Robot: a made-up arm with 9 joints. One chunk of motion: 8 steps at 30 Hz.
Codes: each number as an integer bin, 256 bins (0 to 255) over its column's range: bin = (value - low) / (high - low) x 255, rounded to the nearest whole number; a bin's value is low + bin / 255 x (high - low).
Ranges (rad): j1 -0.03..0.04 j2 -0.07..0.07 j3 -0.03..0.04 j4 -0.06..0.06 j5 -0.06..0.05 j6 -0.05..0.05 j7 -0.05..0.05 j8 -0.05..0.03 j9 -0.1..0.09
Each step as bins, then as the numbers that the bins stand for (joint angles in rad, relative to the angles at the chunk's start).
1 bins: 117 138 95 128 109 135 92 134 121
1 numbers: 0.0021 0.0058 -0.0039 0.0002 -0.0130 0.0029 -0.0139 -0.0080 -0.0098
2 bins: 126 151 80 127 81 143 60 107 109
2 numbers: 0.0046 0.0129 -0.0080 -0.0002 -0.0251 0.0061 -0.0265 -0.0164 -0.0188
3 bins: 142 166 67 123 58 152 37 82 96
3 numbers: 0.0090 0.0211 -0.0116 -0.0021 -0.0350 0.0096 -0.0355 -0.0243 -0.0285
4 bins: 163 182 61 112 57 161 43 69 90
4 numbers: 0.0147 0.0299 -0.0133 -0.0073 -0.0354 0.0131 -0.0331 -0.0284 -0.0329
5 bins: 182 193 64 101 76 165 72 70 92
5 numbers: 0.0200 0.0360 -0.0124 -0.0125 -0.0272 0.0147 -0.0218 -0.0280 -0.0315
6 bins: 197 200 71 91 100 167 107 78 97
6 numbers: 0.0241 0.0398 -0.0105 -0.0172 -0.0169 0.0155 -0.0080 -0.0255 -0.0277
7 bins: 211 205 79 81 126 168 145 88 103
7 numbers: 0.0279 0.0425 -0.0083 -0.0219 -0.0056 0.0159 0.0069 -0.0224 -0.0233
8 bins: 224 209 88 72 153 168 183 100 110
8 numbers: 0.0315 0.0447 -0.0058 -0.0261 0.0060 0.0159 0.0218 -0.0186 -0.0180
